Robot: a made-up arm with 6 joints.
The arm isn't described. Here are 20 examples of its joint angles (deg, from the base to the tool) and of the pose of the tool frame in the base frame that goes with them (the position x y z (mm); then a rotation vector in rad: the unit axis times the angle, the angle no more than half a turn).
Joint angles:
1: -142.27 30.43 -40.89 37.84 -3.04 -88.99
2: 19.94 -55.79 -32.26 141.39 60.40 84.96
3: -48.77 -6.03 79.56 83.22 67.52 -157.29
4: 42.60 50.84 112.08 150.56 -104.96 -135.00
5: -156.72 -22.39 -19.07 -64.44 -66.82 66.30
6: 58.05 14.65 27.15 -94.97 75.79 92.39
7: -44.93 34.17 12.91 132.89 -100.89 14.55
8: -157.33 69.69 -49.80 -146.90 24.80 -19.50
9: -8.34 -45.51 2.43 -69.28 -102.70 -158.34
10: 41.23 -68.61 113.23 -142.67 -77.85 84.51
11: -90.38 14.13 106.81 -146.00 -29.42 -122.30
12: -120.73 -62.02 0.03 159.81 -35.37 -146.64
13: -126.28 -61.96 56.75 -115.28 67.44 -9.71
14: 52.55 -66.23 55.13 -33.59 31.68 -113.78
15: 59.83 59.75 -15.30 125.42 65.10 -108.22
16: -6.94 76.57 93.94 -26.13 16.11 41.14
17: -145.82 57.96 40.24 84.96 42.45 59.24
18: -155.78 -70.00 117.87 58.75 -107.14 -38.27
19: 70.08 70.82 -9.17 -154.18 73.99 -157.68
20: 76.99 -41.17 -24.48 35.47 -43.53 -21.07
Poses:
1: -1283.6 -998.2 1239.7 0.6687 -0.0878 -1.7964
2: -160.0 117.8 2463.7 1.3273 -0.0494 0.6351
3: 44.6 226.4 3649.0 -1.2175 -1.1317 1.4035
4: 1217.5 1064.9 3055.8 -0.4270 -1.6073 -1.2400
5: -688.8 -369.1 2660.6 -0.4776 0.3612 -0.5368
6: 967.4 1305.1 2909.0 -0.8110 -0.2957 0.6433
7: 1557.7 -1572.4 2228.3 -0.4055 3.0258 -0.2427
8: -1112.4 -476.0 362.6 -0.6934 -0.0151 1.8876
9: -306.4 200.8 3034.7 1.9291 0.4685 -0.2371
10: -1865.5 -1463.6 1201.1 0.8920 1.2423 0.6585
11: 43.3 -214.0 3667.2 1.8447 -1.4064 1.2541
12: 439.3 758.2 2928.9 -2.4469 0.8640 -1.3996
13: 1029.1 1550.1 2642.9 1.7394 2.4462 0.1011
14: -1262.9 -1681.8 2464.8 -1.3560 1.4018 -0.6060
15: 908.9 1823.7 693.6 -0.5509 -0.8695 -2.7825
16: 2744.5 -386.9 1982.4 -1.4711 -0.5063 0.4698
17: -2165.2 -1635.0 1755.6 -0.7373 2.3836 0.9748
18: 2007.3 1020.1 1146.1 2.3461 0.3862 1.7907
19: 735.5 1866.0 422.4 0.7070 -1.7793 -1.5877
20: 129.4 253.5 2708.2 -1.0443 -0.4788 2.0222
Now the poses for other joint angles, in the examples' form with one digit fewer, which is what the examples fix.
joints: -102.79 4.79 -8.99 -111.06 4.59 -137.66
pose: -368 -1529 2484 -0.656 2.078 0.705
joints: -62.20 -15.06 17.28 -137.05 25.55 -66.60
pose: 338 -630 3302 1.279 -2.703 -0.798
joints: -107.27 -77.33 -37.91 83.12 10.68 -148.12
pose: 241 500 2308 -1.240 -0.751 -0.716
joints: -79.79 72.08 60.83 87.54 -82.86 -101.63
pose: 404 -2762 1486 -0.480 0.934 -1.638
